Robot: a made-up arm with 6 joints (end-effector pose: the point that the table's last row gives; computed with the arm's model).
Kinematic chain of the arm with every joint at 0, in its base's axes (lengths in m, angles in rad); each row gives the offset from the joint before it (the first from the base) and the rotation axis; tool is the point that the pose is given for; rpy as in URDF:
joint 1: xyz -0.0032 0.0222 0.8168 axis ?
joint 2: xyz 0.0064 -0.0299 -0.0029 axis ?
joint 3: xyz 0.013 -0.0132 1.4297 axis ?
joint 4: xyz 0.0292 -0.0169 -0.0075 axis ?
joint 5: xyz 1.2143 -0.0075 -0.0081 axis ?
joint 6: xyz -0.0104 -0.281 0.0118 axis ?
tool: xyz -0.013 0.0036 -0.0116 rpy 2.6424 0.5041 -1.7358
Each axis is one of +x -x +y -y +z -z.
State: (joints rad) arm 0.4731 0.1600 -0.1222 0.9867 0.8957 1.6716
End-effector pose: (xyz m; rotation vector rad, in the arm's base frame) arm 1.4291 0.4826 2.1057 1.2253 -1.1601 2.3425
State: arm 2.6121 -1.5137 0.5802 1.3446 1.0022 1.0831
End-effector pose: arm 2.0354 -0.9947 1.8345 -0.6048 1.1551 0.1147
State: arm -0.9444 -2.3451 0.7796 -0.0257 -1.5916 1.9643
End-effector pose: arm -1.6331 1.6590 -0.1550 -1.0159 -2.1179 1.4781
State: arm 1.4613 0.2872 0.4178 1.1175 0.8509 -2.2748
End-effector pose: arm 0.3633 1.5851 2.5782 1.7044 1.2757 -1.5166
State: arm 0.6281 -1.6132 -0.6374 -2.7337 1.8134 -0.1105
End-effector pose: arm -0.6516 -0.1859 1.7489 0.5196 0.0120 1.5459
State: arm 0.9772 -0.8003 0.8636 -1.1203 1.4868 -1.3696
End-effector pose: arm -0.3553 -0.7732 3.0673 0.0783 -2.0038 0.0568
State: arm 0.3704 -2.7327 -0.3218 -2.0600 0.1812 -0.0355
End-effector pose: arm -1.2586 -0.3749 0.5101 -1.7155 -1.8335 0.1796
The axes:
joint 1: +z
joint 2: +y
joint 3: -y
joint 4: -x
joint 5: -y
joint 6: -x

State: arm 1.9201 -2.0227 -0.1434 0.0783 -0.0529 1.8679
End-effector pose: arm 0.9080 -1.4296 1.3581 -1.5159 1.2101 -0.3306
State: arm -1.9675 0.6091 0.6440 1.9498 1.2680 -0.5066
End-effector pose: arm -0.7836 -1.8826 2.2852 0.7027 -2.0636 -0.3957
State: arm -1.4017 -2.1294 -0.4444 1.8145 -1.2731 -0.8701
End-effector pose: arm -0.2518 1.6136 1.2731 1.0098 1.4842 -1.0055
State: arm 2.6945 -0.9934 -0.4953 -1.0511 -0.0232 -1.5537
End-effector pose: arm 0.0812 0.2081 1.9739 -0.5170 0.8935 -1.6952
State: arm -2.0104 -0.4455 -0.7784 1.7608 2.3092 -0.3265
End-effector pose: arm -0.3227 -0.5793 1.9574 1.9933 -1.8386 0.1085
